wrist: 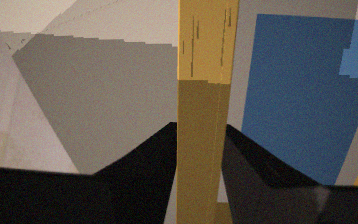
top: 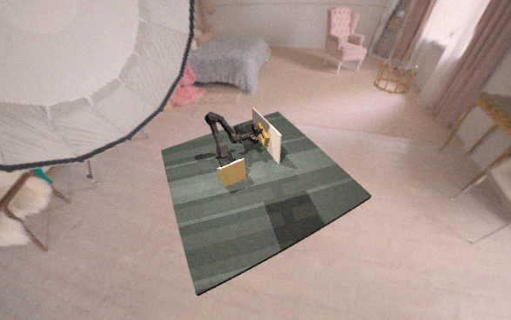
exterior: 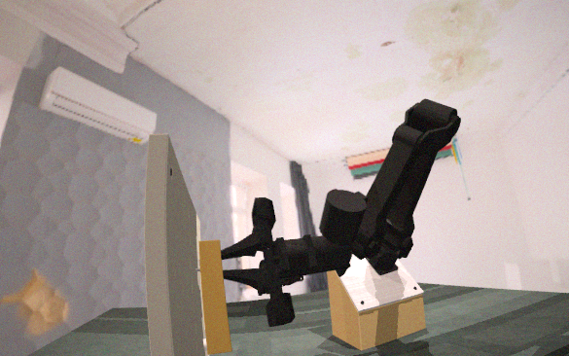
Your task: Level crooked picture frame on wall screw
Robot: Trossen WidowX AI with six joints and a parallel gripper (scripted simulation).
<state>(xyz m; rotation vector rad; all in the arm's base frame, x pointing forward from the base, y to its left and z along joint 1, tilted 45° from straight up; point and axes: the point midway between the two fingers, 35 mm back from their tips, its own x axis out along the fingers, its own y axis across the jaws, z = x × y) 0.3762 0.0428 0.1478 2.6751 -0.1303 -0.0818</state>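
The picture frame lies 50 mm below my gripper tip, 10 mm to the left of it and 10 mm ahead of it. Also, from my gripper tip: wall panel (60 mm below, 20 mm ahead, 10 mm to the left).
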